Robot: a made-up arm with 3 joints. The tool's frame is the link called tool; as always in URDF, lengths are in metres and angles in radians. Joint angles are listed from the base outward.
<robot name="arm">
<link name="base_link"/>
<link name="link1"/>
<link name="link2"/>
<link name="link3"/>
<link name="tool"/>
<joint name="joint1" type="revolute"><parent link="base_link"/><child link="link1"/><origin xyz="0.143 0.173 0.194" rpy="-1.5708 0 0"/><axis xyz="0 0 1"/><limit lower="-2.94" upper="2.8"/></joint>
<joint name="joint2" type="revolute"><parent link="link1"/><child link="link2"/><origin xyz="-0.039 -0.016 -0.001" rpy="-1.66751 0.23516 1.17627"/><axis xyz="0 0 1"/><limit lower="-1.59" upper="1.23"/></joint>
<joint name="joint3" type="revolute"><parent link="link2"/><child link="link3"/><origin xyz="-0.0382 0.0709 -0.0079" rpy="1.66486 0.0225 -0.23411"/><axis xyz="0 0 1"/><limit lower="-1.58" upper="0.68"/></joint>
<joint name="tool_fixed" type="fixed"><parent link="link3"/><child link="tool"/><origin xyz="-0.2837 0.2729 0.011" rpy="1.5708 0 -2.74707"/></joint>
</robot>
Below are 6 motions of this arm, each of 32 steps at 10 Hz.
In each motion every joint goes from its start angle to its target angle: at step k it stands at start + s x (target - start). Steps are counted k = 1, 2, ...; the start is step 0. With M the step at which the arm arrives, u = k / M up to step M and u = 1 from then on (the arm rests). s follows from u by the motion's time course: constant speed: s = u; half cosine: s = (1 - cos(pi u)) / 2; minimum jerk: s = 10 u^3 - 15 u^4 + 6 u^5.
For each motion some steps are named. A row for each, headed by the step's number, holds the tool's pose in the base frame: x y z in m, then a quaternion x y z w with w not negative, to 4 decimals.
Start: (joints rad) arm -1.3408 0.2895 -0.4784
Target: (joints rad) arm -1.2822 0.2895 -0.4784
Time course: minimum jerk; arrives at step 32
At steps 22, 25, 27, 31, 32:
22: -0.0163 0.1733 -0.2200 0.1436 0.9832 -0.0009 0.1124
25: -0.0188 0.1733 -0.2190 0.1436 0.9836 -0.0014 0.1094
27: -0.0199 0.1733 -0.2186 0.1436 0.9837 -0.0015 0.1081
31: -0.0206 0.1733 -0.2183 0.1436 0.9838 -0.0017 0.1073
32: -0.0206 0.1733 -0.2183 0.1436 0.9838 -0.0017 0.1073

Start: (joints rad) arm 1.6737 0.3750 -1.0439
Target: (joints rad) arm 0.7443 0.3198 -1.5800
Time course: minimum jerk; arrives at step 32
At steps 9, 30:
9: -0.0408 0.0977 0.5356 0.0315 -0.5470 0.1791 0.8171
30: -0.1886 0.0539 0.1311 0.0008 -0.9261 0.1586 0.3423

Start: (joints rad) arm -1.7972 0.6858 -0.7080
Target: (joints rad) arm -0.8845 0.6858 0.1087
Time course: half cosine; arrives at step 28
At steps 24, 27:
24: -0.2401 0.3500 -0.0094 -0.3335 -0.8941 -0.0286 0.2975
27: -0.2528 0.3563 0.0197 -0.3336 -0.8815 -0.0278 0.3331

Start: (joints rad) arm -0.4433 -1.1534 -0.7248
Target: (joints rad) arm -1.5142 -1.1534 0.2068
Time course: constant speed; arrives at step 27
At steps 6, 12, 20, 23, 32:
6: -0.1170 -0.0106 -0.1002 0.5133 -0.8144 -0.1768 0.2052
12: -0.0576 -0.0781 -0.1111 0.5396 -0.8174 -0.0592 0.1926
20: 0.0143 -0.1555 -0.0904 0.5333 -0.8212 0.1012 0.1757
23: 0.0352 -0.1797 -0.0740 0.5188 -0.8226 0.1598 0.1693
32: 0.0555 -0.2072 -0.0471 0.4895 -0.8243 0.2347 0.1608

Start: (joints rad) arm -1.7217 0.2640 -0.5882
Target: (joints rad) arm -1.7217 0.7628 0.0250
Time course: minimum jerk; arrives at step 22
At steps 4, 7, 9, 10, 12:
4: 0.2002 0.1640 -0.2403 0.1401 0.9231 0.0236 0.3573
7: 0.1714 0.1854 -0.2487 0.1732 0.9314 0.0371 0.3179
9: 0.1436 0.2111 -0.2535 0.2056 0.9369 0.0537 0.2774
10: 0.1288 0.2272 -0.2544 0.2233 0.9387 0.0643 0.2545
12: 0.1005 0.2634 -0.2520 0.2581 0.9394 0.0891 0.2072

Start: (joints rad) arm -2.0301 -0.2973 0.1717
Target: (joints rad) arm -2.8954 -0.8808 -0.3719
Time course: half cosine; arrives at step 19
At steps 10, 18, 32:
10: 0.3747 -0.0414 -0.1392 -0.2148 0.8391 -0.2101 0.4534
18: 0.5213 -0.0328 0.0854 -0.2798 0.6318 -0.3167 0.6498
32: 0.5224 -0.0323 0.0892 -0.2807 0.6282 -0.3184 0.6521

